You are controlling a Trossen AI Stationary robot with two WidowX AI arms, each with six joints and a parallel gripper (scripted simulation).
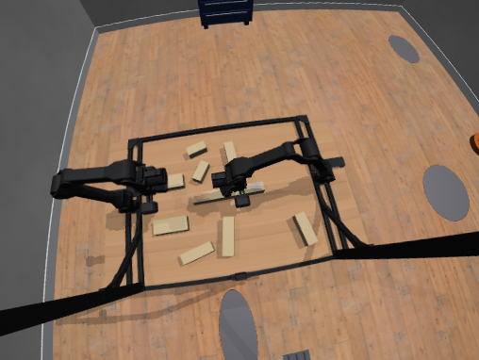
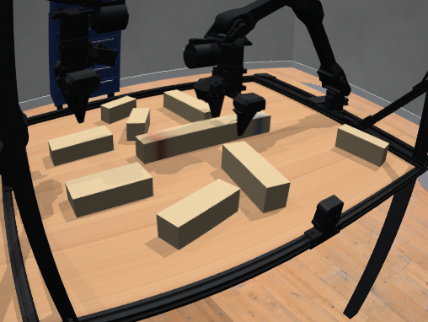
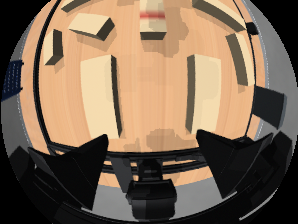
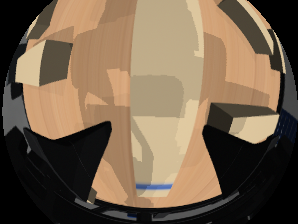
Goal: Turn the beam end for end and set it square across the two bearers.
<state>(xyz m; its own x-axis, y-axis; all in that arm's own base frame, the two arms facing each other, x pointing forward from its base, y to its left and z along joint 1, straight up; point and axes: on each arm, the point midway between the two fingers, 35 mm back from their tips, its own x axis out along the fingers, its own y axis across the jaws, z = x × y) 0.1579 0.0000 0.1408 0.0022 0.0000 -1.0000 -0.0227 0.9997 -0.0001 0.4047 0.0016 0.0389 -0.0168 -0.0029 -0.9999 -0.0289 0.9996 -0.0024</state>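
My left gripper is now 300 mm to the left of the beam and 140 mm above it.
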